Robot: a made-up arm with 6 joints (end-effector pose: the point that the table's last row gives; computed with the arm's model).
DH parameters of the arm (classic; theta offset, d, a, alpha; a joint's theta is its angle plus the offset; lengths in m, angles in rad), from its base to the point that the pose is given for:
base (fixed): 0 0.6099 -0.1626 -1.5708
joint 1: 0 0.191 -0.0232 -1.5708
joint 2: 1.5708 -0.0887 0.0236 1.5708
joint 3: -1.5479 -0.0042 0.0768 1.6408
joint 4: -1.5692 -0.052 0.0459 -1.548
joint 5: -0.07 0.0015 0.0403 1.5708
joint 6: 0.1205 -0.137 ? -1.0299
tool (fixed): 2.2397 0.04 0 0
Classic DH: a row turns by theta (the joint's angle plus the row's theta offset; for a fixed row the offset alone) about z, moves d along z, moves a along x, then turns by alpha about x.
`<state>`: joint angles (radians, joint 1 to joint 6).
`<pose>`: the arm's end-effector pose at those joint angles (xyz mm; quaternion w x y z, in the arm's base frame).
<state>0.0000 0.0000 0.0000 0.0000 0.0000 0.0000</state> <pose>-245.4 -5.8 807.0 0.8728 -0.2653 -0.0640 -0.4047</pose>
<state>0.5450 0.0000 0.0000 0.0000 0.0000 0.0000</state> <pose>-131.2 -5.8 821.3 0.8578 -0.3644 0.1733 -0.3184</pose>
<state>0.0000 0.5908 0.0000 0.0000 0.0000 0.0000</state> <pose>-344.9 60.7 807.0 0.7171 -0.2724 0.0160 -0.6413</pose>
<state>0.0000 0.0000 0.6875 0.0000 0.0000 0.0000</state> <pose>-245.4 -35.2 672.4 0.9111 0.0444 0.0761 -0.4026</pose>
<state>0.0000 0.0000 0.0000 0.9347 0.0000 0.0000</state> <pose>-189.7 -2.8 846.7 0.8037 -0.4455 0.3195 -0.2311</pose>
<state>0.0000 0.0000 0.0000 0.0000 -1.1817 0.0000</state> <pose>-344.9 78.7 807.0 0.4993 -0.2560 0.0947 -0.8223</pose>
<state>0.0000 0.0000 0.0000 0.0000 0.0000 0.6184</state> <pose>-232.3 -5.8 785.5 0.8509 -0.3759 0.2046 -0.3048</pose>
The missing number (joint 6, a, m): -0.0231
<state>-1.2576 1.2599 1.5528 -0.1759 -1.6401 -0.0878</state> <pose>-271.6 315.5 461.2 0.2343 0.8048 0.4823 -0.2545</pose>
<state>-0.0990 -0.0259 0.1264 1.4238 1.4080 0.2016</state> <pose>-153.8 84.2 703.3 0.8066 -0.0216 0.4014 0.4333</pose>
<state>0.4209 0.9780 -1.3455 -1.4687 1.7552 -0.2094</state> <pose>-41.1 277.2 757.5 0.5564 -0.5332 -0.0784 0.6324</pose>
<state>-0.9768 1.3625 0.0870 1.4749 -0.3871 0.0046</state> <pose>-492.2 121.4 586.4 0.6580 0.1209 0.5064 -0.5440</pose>
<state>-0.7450 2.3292 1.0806 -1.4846 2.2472 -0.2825</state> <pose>-343.5 323.0 643.9 0.0843 -0.6041 -0.3444 -0.7137</pose>
